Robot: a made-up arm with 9 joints. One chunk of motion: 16 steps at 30 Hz.
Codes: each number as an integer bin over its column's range. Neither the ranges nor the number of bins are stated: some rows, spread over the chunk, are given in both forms.
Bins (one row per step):
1: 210 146 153 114 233 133 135 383 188
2: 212 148 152 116 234 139 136 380 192
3: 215 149 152 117 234 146 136 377 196
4: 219 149 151 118 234 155 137 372 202
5: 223 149 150 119 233 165 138 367 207
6: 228 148 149 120 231 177 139 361 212
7: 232 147 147 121 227 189 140 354 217
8: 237 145 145 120 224 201 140 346 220
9: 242 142 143 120 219 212 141 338 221
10: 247 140 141 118 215 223 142 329 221
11: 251 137 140 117 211 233 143 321 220
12: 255 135 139 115 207 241 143 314 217
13: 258 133 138 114 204 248 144 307 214
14: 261 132 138 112 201 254 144 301 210
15: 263 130 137 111 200 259 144 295 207
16: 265 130 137 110 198 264 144 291 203
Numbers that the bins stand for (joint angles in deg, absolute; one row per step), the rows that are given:
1: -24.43 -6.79 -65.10 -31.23 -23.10 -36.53 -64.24 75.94 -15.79
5: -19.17 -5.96 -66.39 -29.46 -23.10 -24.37 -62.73 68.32 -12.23
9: -11.48 -7.91 -69.39 -29.10 -27.67 -6.51 -61.21 54.50 -9.61
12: -6.22 -9.87 -71.10 -30.87 -31.59 4.52 -60.21 43.06 -10.36
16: -2.17 -11.26 -71.96 -32.64 -34.52 13.26 -59.70 32.10 -12.98
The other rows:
2: -23.62 -6.24 -65.53 -30.52 -22.78 -34.25 -63.74 74.51 -15.04
3: -22.41 -5.96 -65.53 -30.16 -22.78 -31.59 -63.74 73.08 -14.29
4: -20.79 -5.96 -65.96 -29.81 -22.78 -28.17 -63.23 70.70 -13.17
6: -17.15 -6.24 -66.82 -29.10 -23.75 -19.81 -62.22 65.46 -11.30
7: -15.53 -6.52 -67.67 -28.75 -25.06 -15.25 -61.72 62.12 -10.36
8: -13.50 -7.07 -68.53 -29.10 -26.04 -10.69 -61.72 58.31 -9.80
10: -9.46 -8.47 -70.24 -29.81 -28.98 -2.32 -60.71 50.21 -9.61
11: -7.84 -9.31 -70.67 -30.16 -30.28 1.48 -60.21 46.39 -9.80
13: -5.00 -10.42 -71.53 -31.23 -32.56 7.18 -59.70 39.72 -10.92
14: -3.79 -10.70 -71.53 -31.94 -33.54 9.46 -59.70 36.86 -11.67
15: -2.98 -11.26 -71.96 -32.29 -33.87 11.36 -59.70 34.00 -12.23

